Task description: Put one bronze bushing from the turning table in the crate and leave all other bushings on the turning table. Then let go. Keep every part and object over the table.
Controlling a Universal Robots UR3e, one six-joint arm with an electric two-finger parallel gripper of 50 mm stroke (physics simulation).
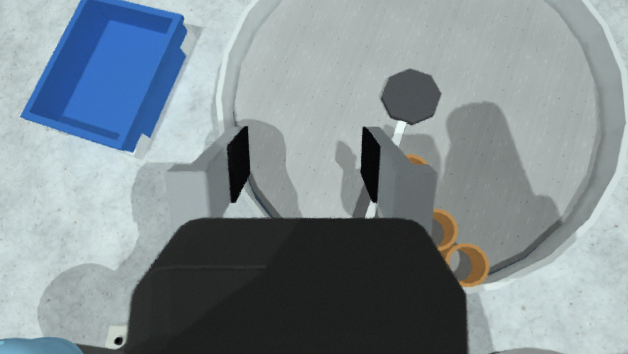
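Note:
My gripper is open, with nothing between its fingers, above the left part of the turning table, a round grey disc with a raised pale rim. Bronze bushings are on the turning table, right of my right finger: one bushing stands near the rim, a second bushing beside it is partly hidden by the gripper body, and a sliver of another bushing shows behind the right finger. The gripper body may hide more. The blue crate is at the upper left, beside the turning table, and its visible inside is empty.
A dark eight-sided hub sits on the turning table, with a white line running from it under the right finger. The raised rim stands between the disc and the crate. A light blue rounded part shows at the lower left corner.

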